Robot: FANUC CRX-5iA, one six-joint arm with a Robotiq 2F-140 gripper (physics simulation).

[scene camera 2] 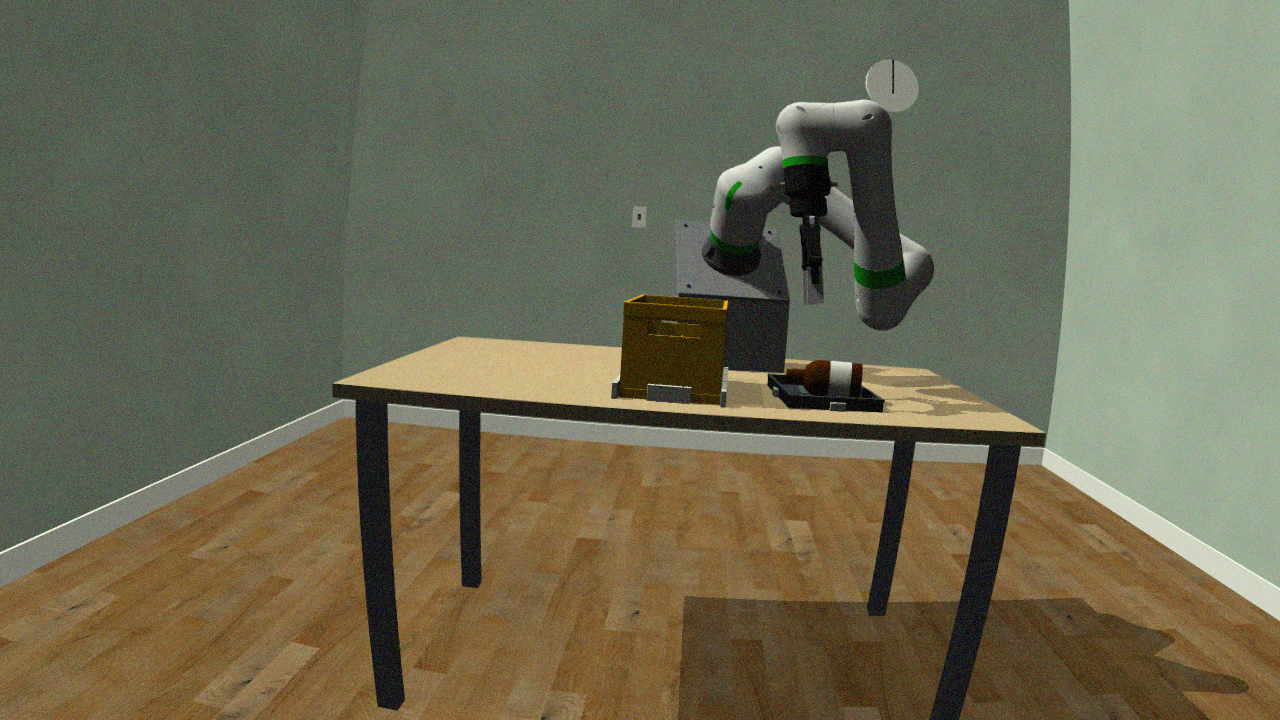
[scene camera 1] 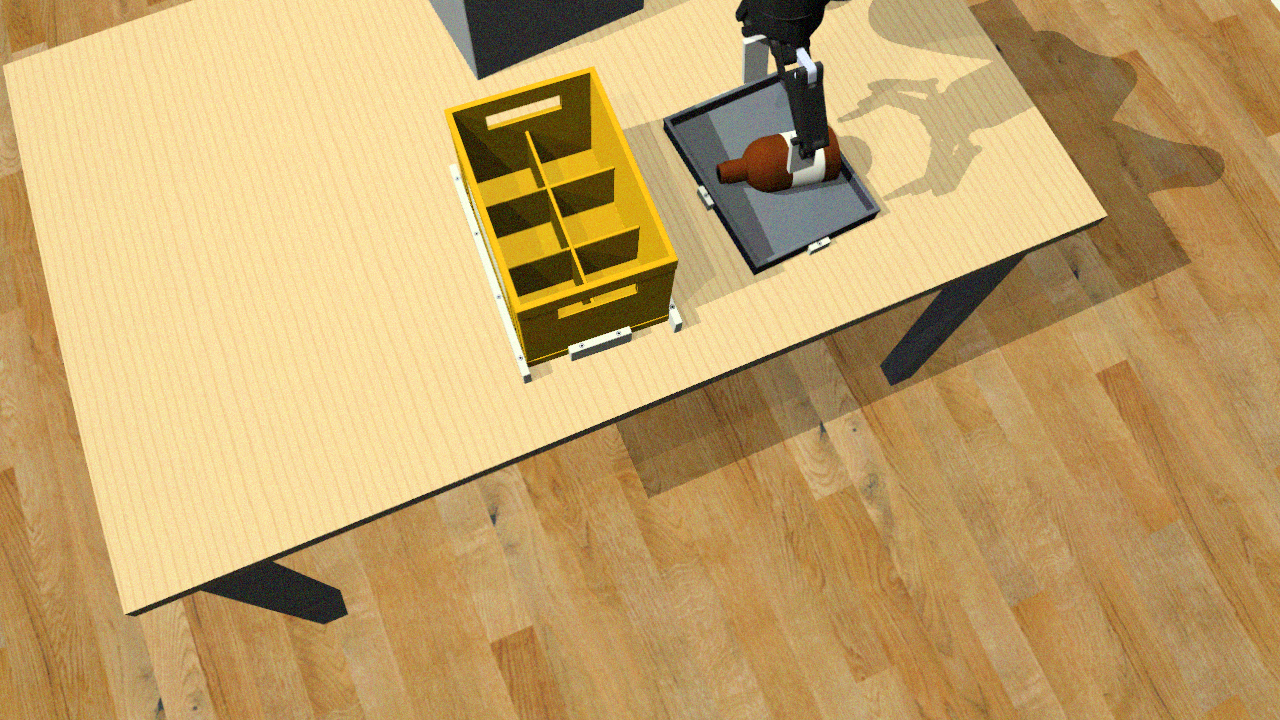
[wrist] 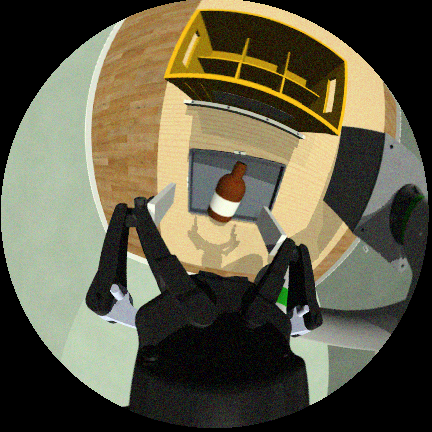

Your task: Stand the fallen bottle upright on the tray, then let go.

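Pixels of known places: gripper, fingertip midpoint: [scene camera 2: 813, 304] [scene camera 1: 776, 121] [wrist: 218, 203]; arm's base at its link origin: [scene camera 2: 731, 255].
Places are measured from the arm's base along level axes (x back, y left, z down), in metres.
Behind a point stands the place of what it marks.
The brown bottle [scene camera 1: 759, 167] {x -0.377, y 0.258, z 0.208 m} [scene camera 2: 816, 377] {x -0.395, y 0.275, z 0.227 m} [wrist: 231, 188] {x -0.363, y 0.268, z 0.198 m} with a white label lies on its side on the dark grey tray [scene camera 1: 805, 219] {x -0.427, y 0.321, z 0.270 m} [wrist: 265, 186] {x -0.266, y 0.240, z 0.270 m}. Its neck points toward the yellow crate, and its base is at the tray's far side from the crate. My gripper [scene camera 1: 779, 107] {x -0.391, y 0.256, z 0.084 m} [scene camera 2: 812, 288] {x -0.391, y 0.256, z 0.084 m} [wrist: 218, 203] {x -0.391, y 0.256, z 0.084 m} is wide open and empty. It points down and hangs well above the bottle and tray, apart from both. In scene camera 1 one finger hides part of the bottle's label; in scene camera 2 the fingers overlap each other.
The yellow crate [scene camera 1: 648, 300] {x -0.549, y 0.085, z 0.190 m} [scene camera 2: 675, 362] {x -0.560, y 0.031, z 0.203 m} [wrist: 338, 100] {x -0.297, y -0.008, z 0.112 m} with divided compartments stands beside the tray, with pale rails [scene camera 1: 487, 271] {x -0.458, y -0.102, z 0.246 m} [scene camera 2: 668, 393] {x -0.574, y 0.025, z 0.259 m} [wrist: 245, 113] {x -0.412, y 0.098, z 0.246 m} along its base. The grey robot pedestal [scene camera 1: 554, 31] {x -0.101, y 0.026, z 0.242 m} [scene camera 2: 756, 333] {x -0.076, y 0.091, z 0.183 m} [wrist: 356, 165] {x -0.105, y 0.015, z 0.179 m} stands behind them. Small stops touch the tray's edges.
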